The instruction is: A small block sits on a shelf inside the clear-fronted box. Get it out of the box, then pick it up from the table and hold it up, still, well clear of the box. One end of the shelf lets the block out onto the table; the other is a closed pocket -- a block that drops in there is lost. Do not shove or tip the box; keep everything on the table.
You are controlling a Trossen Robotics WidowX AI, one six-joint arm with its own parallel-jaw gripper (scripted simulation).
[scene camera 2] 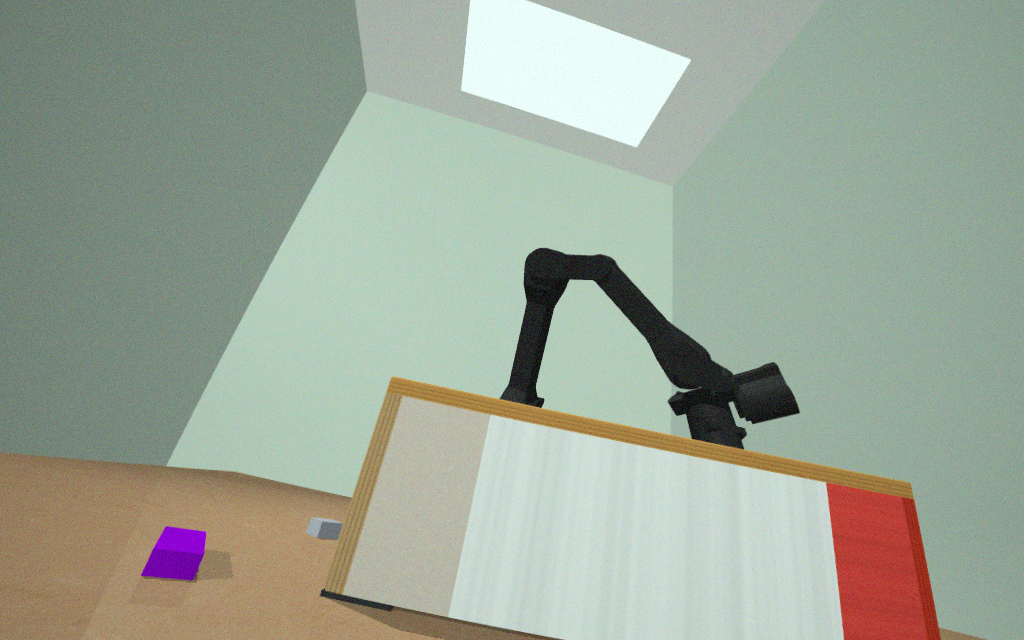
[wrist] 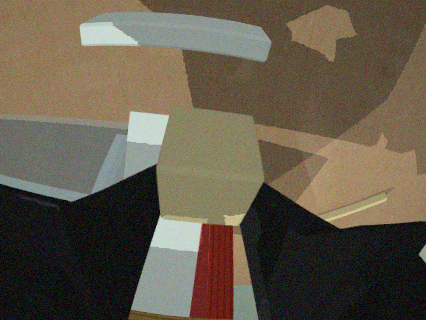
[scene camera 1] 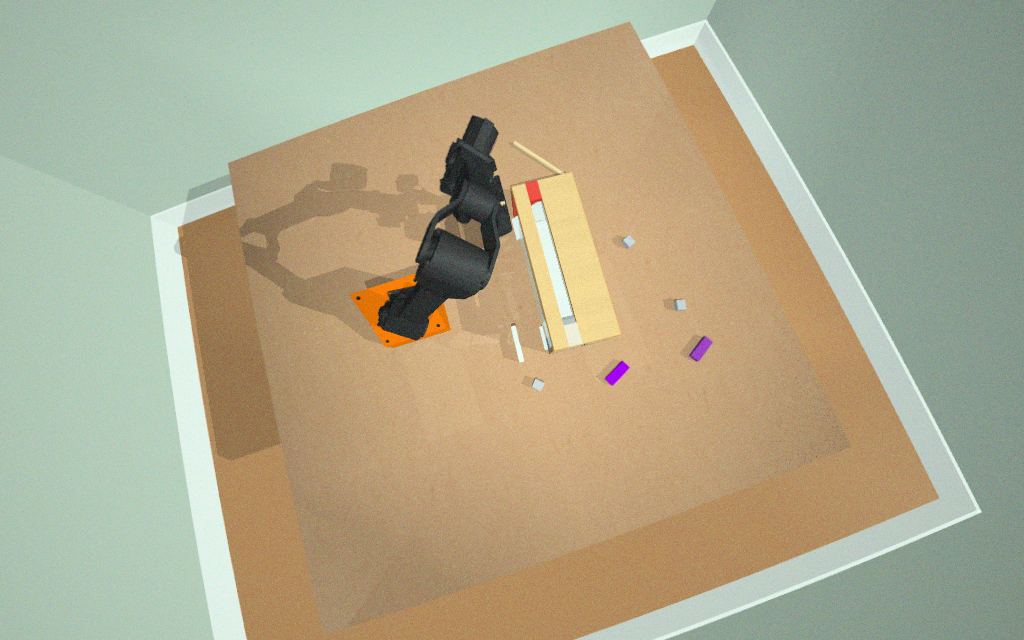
Note:
I see my gripper [scene camera 1: 506,211], a long wooden box [scene camera 2: 470,507] and a small tan block [wrist: 209,171].
The long wooden box is seen too in the wrist view [wrist: 60,157] and in scene camera 1 [scene camera 1: 575,307]. My gripper shows as well in the wrist view [wrist: 203,177]. Scene camera 2 does not show the small tan block, which is hidden by the long wooden box.

